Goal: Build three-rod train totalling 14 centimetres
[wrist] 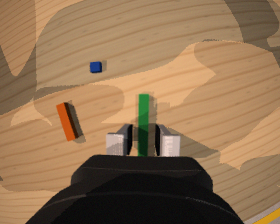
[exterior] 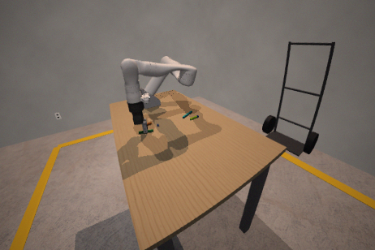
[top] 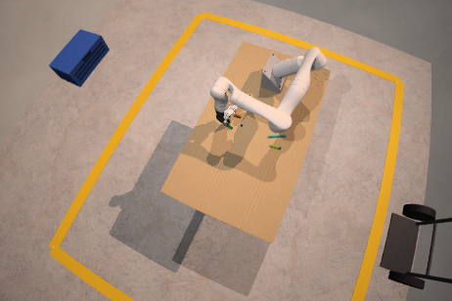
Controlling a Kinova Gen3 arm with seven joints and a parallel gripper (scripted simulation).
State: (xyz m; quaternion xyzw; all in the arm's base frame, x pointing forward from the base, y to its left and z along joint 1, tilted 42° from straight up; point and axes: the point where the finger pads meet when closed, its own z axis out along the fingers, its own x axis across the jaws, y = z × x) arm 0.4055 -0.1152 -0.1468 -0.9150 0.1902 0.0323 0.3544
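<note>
Now: the green rod 2 cm below my hand. Also, from my hand: orange rod: 7 cm behind, 4 cm to the left, 2 cm below; then lime rod: 30 cm to the left, 4 cm ahead, 2 cm below; then turquoise rod: 29 cm to the left, 2 cm below, 2 cm behind.
</note>
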